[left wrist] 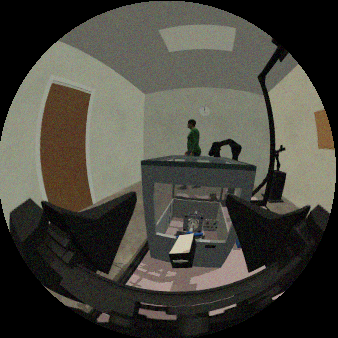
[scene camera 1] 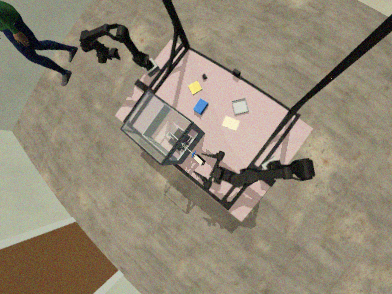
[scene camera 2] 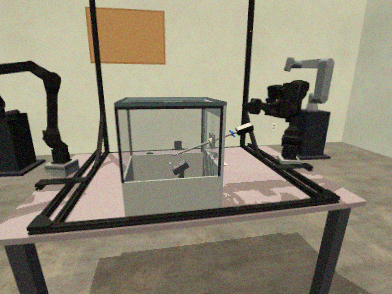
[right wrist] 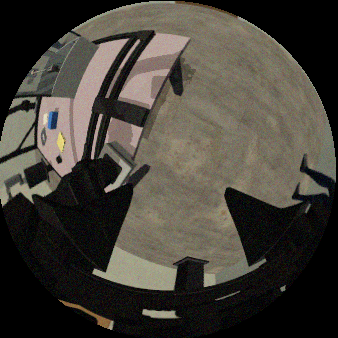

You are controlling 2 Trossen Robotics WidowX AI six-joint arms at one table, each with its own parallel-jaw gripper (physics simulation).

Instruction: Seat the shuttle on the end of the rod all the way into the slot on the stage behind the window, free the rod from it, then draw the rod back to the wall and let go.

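Places are measured from the left arm's base along level axes (x ahead, y left, z up), in metres.
Where they show: left gripper, between the fingertips: (left wrist: 182, 198) (scene camera 1: 197, 162) (scene camera 2: 250, 105); right gripper, between the fingertips: (scene camera 1: 115, 59) (right wrist: 181, 190); left arm's base, origin of its link: (scene camera 1: 272, 167) (scene camera 2: 289, 157) (right wrist: 34, 105); right arm's base, origin of its link: (scene camera 1: 149, 65) (scene camera 2: 61, 161) (right wrist: 108, 168).
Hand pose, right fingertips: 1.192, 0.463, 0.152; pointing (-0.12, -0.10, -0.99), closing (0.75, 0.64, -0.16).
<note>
Each offset is from my right fingertips to the top centre of the thing, as dx, dy, dz. "*": to the spot under its first point.
A glass-windowed box (scene camera 1: 143, 148) (scene camera 2: 170, 197) (left wrist: 150, 212) stands on the table. The rod (scene camera 2: 192, 148) runs slanting through its side wall. Its pale-topped black handle {-0.929, -0.141, +0.077} (scene camera 1: 198, 159) (scene camera 2: 244, 127) (left wrist: 183, 245) and blue collar {* -0.886, -0.120, +0.038} (scene camera 2: 232, 133) (left wrist: 199, 234) are outside. A dark tilted block, seemingly the stage (scene camera 2: 180, 167), is inside. The shuttle and slot are too small to make out. My left gripper (scene camera 1: 201, 166) (left wrist: 182, 198) is open and empty, close to the handle, which shows below and between its fingers in the left wrist view. My right gripper (right wrist: 181, 190) is open and empty, off the table's far-left side.
A blue block {-0.611, -0.301, -0.151} (scene camera 1: 201, 106), a yellow pad {-0.463, -0.344, -0.180} (scene camera 1: 195, 87), a cream pad {-0.815, -0.403, -0.188} (scene camera 1: 230, 123) and a grey tray {-0.758, -0.517, -0.171} (scene camera 1: 240, 106) lie beyond the box. Black frame rails and posts (scene camera 2: 251, 60) surround the work area. A person (scene camera 1: 30, 42) (left wrist: 193, 140) stands beyond the right arm.
</note>
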